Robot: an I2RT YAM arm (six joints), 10 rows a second.
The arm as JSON. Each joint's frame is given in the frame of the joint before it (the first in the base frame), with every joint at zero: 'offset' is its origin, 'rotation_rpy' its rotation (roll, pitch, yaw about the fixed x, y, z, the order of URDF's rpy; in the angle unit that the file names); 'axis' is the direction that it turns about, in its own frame. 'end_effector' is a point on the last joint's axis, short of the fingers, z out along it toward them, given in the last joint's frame.
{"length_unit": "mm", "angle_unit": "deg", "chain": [
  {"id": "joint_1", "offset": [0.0, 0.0, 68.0], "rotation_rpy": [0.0, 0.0, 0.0], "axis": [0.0, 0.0, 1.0]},
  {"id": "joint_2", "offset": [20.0, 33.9, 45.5], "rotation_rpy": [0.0, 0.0, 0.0], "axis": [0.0, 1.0, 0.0]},
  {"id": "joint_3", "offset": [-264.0, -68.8, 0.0], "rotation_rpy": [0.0, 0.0, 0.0], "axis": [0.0, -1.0, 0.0]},
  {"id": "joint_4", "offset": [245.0, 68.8, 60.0], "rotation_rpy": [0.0, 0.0, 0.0], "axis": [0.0, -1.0, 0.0]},
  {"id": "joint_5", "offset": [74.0, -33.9, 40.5], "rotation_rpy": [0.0, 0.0, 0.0], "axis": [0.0, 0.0, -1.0]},
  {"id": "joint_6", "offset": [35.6, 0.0, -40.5], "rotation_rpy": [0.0, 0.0, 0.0], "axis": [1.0, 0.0, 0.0]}
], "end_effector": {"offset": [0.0, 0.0, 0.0], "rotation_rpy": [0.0, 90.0, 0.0]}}
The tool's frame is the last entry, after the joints.
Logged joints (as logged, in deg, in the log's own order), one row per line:
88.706 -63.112 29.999 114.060 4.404 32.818
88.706 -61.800 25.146 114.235 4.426 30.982
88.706 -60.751 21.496 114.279 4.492 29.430
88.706 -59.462 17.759 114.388 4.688 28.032
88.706 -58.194 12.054 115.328 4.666 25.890
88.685 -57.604 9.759 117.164 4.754 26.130
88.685 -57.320 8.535 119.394 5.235 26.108
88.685 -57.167 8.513 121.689 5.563 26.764
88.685 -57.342 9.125 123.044 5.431 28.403
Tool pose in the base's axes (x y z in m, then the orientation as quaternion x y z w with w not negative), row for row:
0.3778 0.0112 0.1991 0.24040 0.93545 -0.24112 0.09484
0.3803 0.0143 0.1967 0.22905 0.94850 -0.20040 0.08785
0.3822 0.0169 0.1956 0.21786 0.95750 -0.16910 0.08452
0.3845 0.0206 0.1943 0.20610 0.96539 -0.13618 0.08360
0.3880 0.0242 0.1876 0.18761 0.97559 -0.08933 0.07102
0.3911 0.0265 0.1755 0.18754 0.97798 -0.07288 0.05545
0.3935 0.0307 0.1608 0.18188 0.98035 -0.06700 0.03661
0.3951 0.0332 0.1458 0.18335 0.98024 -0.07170 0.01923
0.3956 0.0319 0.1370 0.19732 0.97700 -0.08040 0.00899
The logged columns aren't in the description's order. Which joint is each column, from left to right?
Columns, left to right: joint_3, joint_4, joint_5, joint_2, joint_1, joint_6.
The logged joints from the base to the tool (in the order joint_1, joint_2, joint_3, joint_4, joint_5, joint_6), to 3 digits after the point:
4.404 114.060 88.706 -63.112 29.999 32.818
4.426 114.235 88.706 -61.800 25.146 30.982
4.492 114.279 88.706 -60.751 21.496 29.430
4.688 114.388 88.706 -59.462 17.759 28.032
4.666 115.328 88.706 -58.194 12.054 25.890
4.754 117.164 88.685 -57.604 9.759 26.130
5.235 119.394 88.685 -57.320 8.535 26.108
5.563 121.689 88.685 -57.167 8.513 26.764
5.431 123.044 88.685 -57.342 9.125 28.403

